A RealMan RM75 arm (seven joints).
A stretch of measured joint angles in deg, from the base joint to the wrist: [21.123 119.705 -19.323 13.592 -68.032 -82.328 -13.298]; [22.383 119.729 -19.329 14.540 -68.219 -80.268 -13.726]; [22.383 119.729 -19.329 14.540 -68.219 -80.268 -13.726]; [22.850 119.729 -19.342 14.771 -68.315 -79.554 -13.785]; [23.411 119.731 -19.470 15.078 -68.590 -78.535 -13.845]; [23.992 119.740 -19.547 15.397 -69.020 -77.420 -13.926]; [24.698 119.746 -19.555 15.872 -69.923 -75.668 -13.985]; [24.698 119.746 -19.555 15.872 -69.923 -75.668 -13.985]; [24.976 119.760 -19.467 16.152 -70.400 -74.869 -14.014]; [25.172 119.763 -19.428 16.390 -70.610 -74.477 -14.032]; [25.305 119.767 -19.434 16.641 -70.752 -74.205 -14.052]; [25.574 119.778 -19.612 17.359 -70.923 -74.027 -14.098]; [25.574 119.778 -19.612 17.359 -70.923 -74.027 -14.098]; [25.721 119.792 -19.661 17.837 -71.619 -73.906 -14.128]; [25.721 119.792 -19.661 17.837 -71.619 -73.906 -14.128]
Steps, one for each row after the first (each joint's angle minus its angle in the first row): [1.260 0.024 -0.006 0.948 -0.187 2.060 -0.428]; [1.260 0.024 -0.006 0.948 -0.187 2.060 -0.428]; [1.727 0.024 -0.019 1.179 -0.283 2.774 -0.487]; [2.288 0.026 -0.147 1.486 -0.558 3.793 -0.547]; [2.869 0.035 -0.224 1.805 -0.988 4.908 -0.628]; [3.575 0.041 -0.232 2.280 -1.891 6.660 -0.687]; [3.575 0.041 -0.232 2.280 -1.891 6.660 -0.687]; [3.853 0.055 -0.144 2.560 -2.368 7.459 -0.716]; [4.049 0.058 -0.105 2.798 -2.578 7.851 -0.734]; [4.182 0.062 -0.111 3.049 -2.720 8.123 -0.754]; [4.451 0.073 -0.289 3.767 -2.891 8.301 -0.800]; [4.451 0.073 -0.289 3.767 -2.891 8.301 -0.800]; [4.598 0.087 -0.338 4.245 -3.587 8.422 -0.830]; [4.598 0.087 -0.338 4.245 -3.587 8.422 -0.830]
